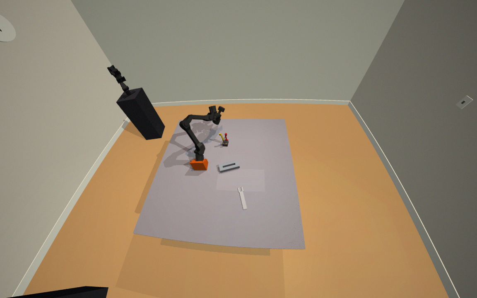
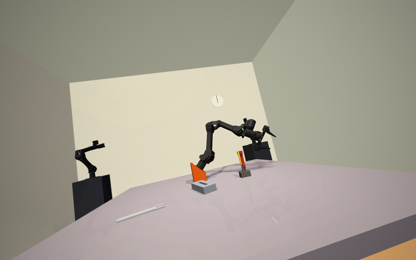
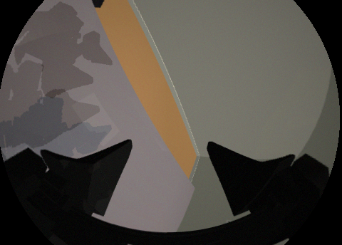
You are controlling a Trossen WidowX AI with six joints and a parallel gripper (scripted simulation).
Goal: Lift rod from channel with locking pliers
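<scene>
Now: gripper tip 1 cm past the yellow handle, 27 cm to the left of it and 6 cm above it. Also, from my gripper tip: brown holster: 1 cm ahead, 28 cm to the right, 15 cm below; then dark rod: 3 cm ahead, 56 cm to the right, 15 cm below; then grey channel block: 3 cm ahead, 56 cm to the right, 14 cm below.
</scene>
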